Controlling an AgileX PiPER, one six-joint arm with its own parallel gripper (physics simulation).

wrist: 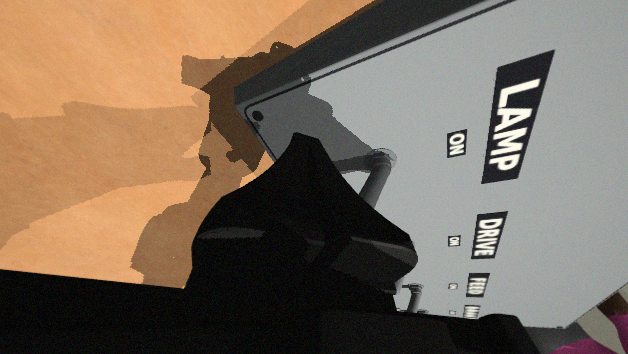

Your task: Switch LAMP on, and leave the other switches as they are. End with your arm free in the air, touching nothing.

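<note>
The grey switch panel (425, 100) stands slanted across the right half of the wrist view. The LAMP label (518, 117) is at its upper right, with an ON mark (456, 143) beside it. The LAMP lever (378, 179) leans from its round base down and to the left. Its free end is hidden behind my gripper, and the LAMP OFF mark does not show. My gripper (301, 151) is shut, its dark tip just left of the lever. I cannot tell whether it touches the lever.
The DRIVE label (489, 235), the FEED label (478, 285) and a partly hidden fourth label (471, 312) run down the panel. Another lever (414, 299) shows beyond my gripper. Arm shadows fall on the orange-brown table (75, 50) and panel. A magenta object (590, 346) is at the lower right.
</note>
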